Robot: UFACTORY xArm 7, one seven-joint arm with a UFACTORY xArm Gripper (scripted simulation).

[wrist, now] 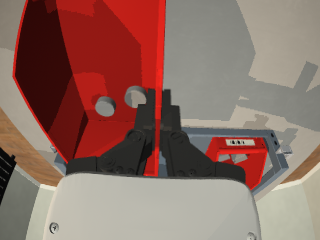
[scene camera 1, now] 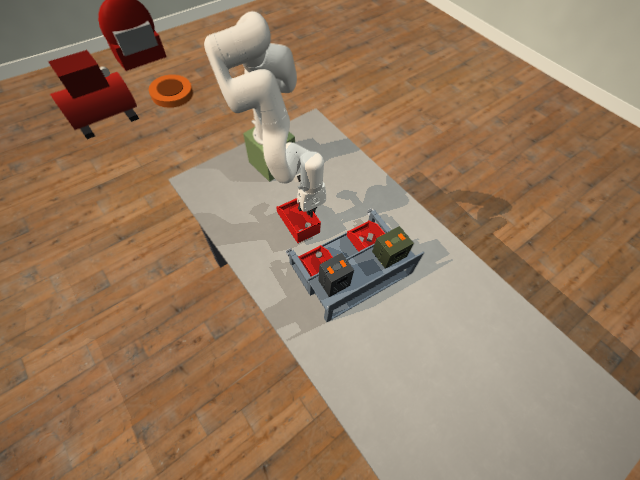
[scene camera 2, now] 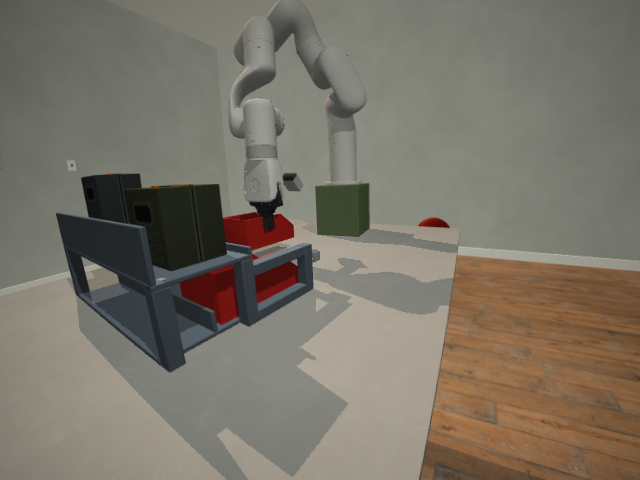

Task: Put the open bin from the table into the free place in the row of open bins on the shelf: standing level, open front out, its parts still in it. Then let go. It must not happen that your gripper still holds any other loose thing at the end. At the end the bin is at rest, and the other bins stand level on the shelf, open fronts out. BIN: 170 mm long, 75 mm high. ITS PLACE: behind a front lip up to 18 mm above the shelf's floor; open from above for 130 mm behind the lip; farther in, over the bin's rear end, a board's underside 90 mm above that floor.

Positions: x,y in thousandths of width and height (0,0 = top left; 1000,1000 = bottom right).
Scene:
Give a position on a red open bin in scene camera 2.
380,482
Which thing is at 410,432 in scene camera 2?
My gripper.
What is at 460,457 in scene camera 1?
A red open bin.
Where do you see a red open bin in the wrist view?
198,265

